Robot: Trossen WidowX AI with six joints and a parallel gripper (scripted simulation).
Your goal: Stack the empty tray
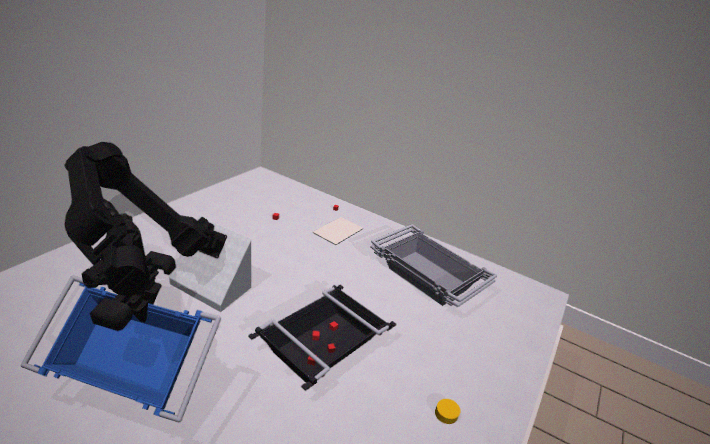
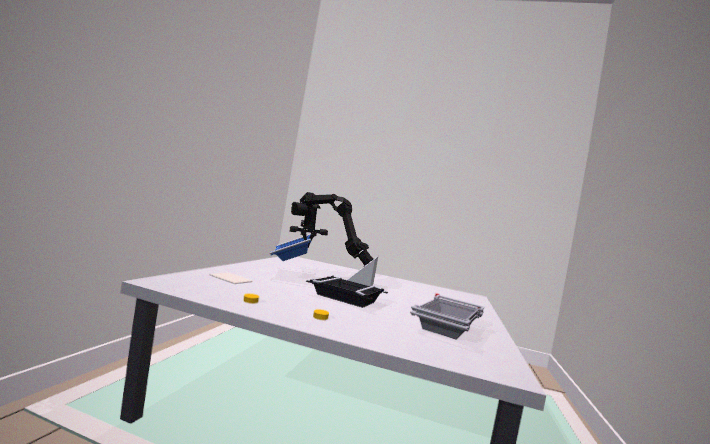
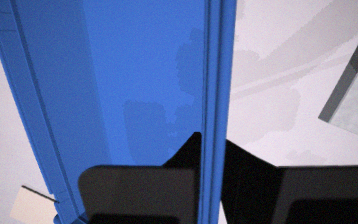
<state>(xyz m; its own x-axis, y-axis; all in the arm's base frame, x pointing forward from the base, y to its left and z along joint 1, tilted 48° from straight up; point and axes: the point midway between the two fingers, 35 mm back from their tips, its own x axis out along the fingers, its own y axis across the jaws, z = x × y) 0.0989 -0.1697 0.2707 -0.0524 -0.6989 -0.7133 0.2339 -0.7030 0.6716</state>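
Right now the blue tray is 2 cm ahead of my gripper tip and 7 cm to the right of it. Also, from my gripper tip: small red block 15 cm behind, 69 cm to the left, 14 cm below.
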